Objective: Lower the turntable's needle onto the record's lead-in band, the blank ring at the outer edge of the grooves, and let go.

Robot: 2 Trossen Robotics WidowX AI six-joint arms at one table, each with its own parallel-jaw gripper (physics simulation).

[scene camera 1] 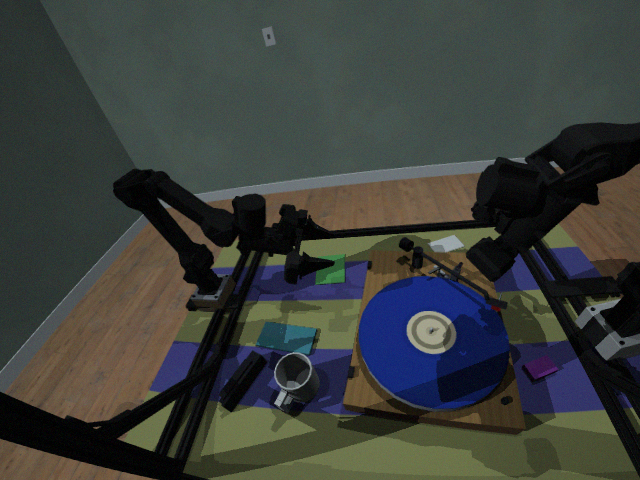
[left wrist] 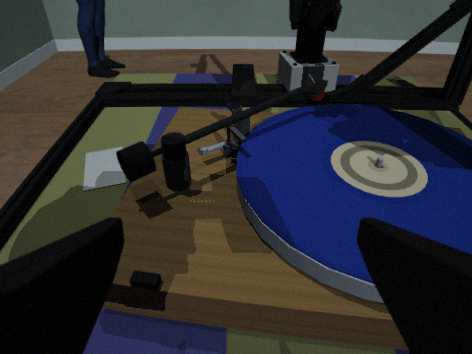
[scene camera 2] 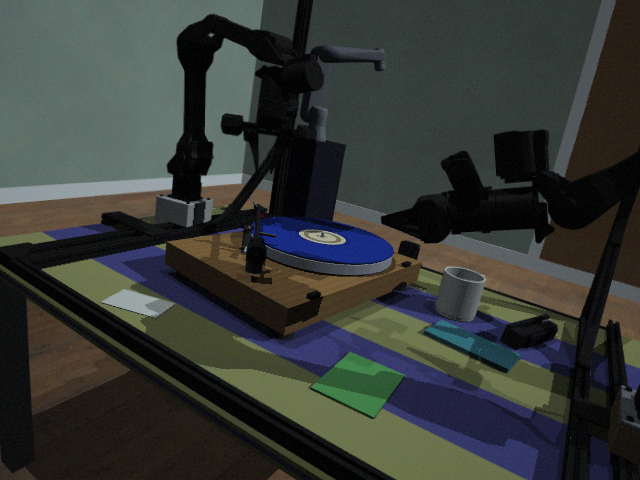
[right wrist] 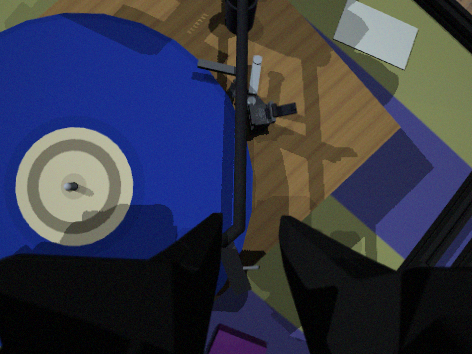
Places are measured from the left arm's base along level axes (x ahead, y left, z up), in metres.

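Where they show: left gripper, fingertip midpoint: [scene camera 1: 334, 249] [left wrist: 243, 230] [scene camera 2: 391, 217]; right gripper, fingertip midpoint: [left wrist: 302, 24] [scene camera 2: 263, 172] [right wrist: 250, 224]; left arm's base, origin of the base link: [scene camera 1: 210, 286]; right arm's base, origin of the base link: [scene camera 1: 622, 321] [left wrist: 308, 57] [scene camera 2: 185, 197].
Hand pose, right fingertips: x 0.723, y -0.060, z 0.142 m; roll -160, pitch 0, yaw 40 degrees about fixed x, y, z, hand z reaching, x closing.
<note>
Things, the pixels of their centre, and the offset from my right fingertips.
- blue record, body centre: [right wrist: 74, 186] [left wrist: 378, 166] [scene camera 2: 322, 237] [scene camera 1: 431, 331] dx -0.111, dy -0.081, dz -0.115 m
- black tonearm, body centre: [right wrist: 240, 96] [left wrist: 243, 117] [scene camera 2: 257, 227] [scene camera 1: 447, 270] dx -0.056, dy +0.063, dz -0.091 m
- silver cueing lever, body centre: [right wrist: 255, 75] [left wrist: 214, 147] dx -0.066, dy +0.098, dz -0.127 m
- grey mug, body centre: [scene camera 2: 463, 290] [scene camera 1: 294, 382] dx -0.395, dy -0.188, dz -0.159 m
- teal block, body centre: [scene camera 2: 471, 344] [scene camera 1: 286, 337] dx -0.459, dy -0.060, dz -0.203 m
- black object, body centre: [scene camera 2: 533, 332] [scene camera 1: 241, 379] dx -0.540, dy -0.185, dz -0.190 m
- green sheet, body centre: [scene camera 2: 360, 381] [scene camera 1: 330, 268] dx -0.373, dy +0.186, dz -0.205 m
- magenta block, body centre: [right wrist: 236, 349] [scene camera 1: 539, 368] dx +0.122, dy -0.127, dz -0.199 m
- white card, body centre: [right wrist: 376, 33] [left wrist: 104, 167] [scene camera 2: 139, 303] [scene camera 1: 446, 244] dx -0.006, dy +0.277, dz -0.206 m
The turntable [scene camera 1: 382, 268] [scene camera 2: 222, 268] [left wrist: 210, 255] carries a blue record [scene camera 1: 392, 351] [scene camera 2: 361, 248] [left wrist: 300, 190] [right wrist: 165, 125]. The black tonearm [scene camera 1: 447, 268] [left wrist: 235, 119] [right wrist: 241, 150] reaches along the record's edge. Its headshell [scene camera 1: 495, 301] [right wrist: 235, 270], red underneath, is by the outer rim; needle contact cannot be made out. My right gripper [right wrist: 250, 224] is partly open and empty, above the headshell end; its fingertips are hidden in scene camera 1. My left gripper [scene camera 1: 331, 263] [scene camera 2: 384, 220] [left wrist: 243, 230] is wide open and empty, off the turntable's side opposite the headshell.
The silver cueing lever [left wrist: 212, 148] [right wrist: 256, 75] stands beside the tonearm. A grey mug [scene camera 1: 296, 379] [scene camera 2: 460, 293], teal block [scene camera 1: 287, 337], black object [scene camera 1: 242, 381] and green sheet [scene camera 1: 330, 269] [scene camera 2: 357, 384] lie by the turntable. A magenta block [scene camera 1: 540, 368] and white card [scene camera 1: 447, 243] lie around it.
</note>
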